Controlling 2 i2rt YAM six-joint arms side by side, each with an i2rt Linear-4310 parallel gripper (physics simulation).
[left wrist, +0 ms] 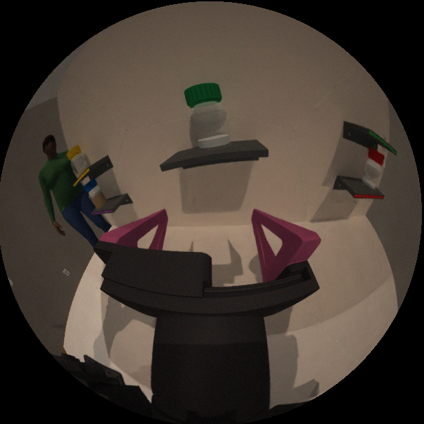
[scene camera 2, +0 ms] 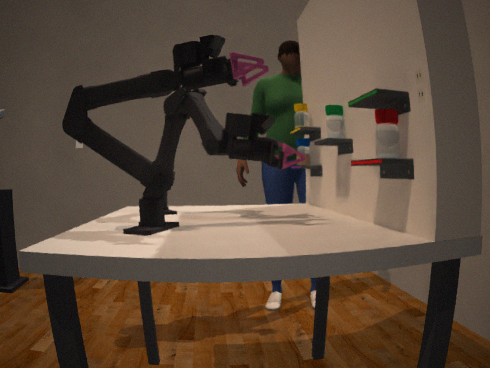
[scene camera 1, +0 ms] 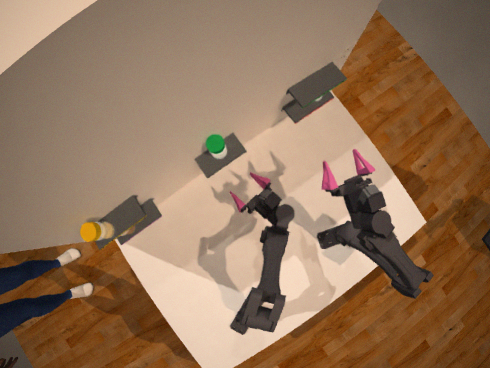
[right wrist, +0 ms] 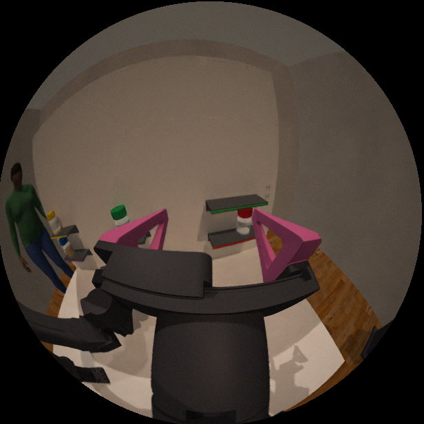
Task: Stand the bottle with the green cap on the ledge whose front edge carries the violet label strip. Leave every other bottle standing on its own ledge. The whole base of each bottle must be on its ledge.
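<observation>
The green-capped bottle stands upright on the middle ledge. The violet-strip ledge is the lower one of the left pair in the left wrist view; a blue-capped bottle stands toward its left end. My left gripper is open and empty, in front of the middle ledge and lower than it. My right gripper is open and empty, higher up, facing the right pair of ledges.
A yellow-capped bottle stands on the yellow-strip ledge above the violet one. A red-capped bottle stands on the red-strip ledge, beneath the green-strip ledge.
</observation>
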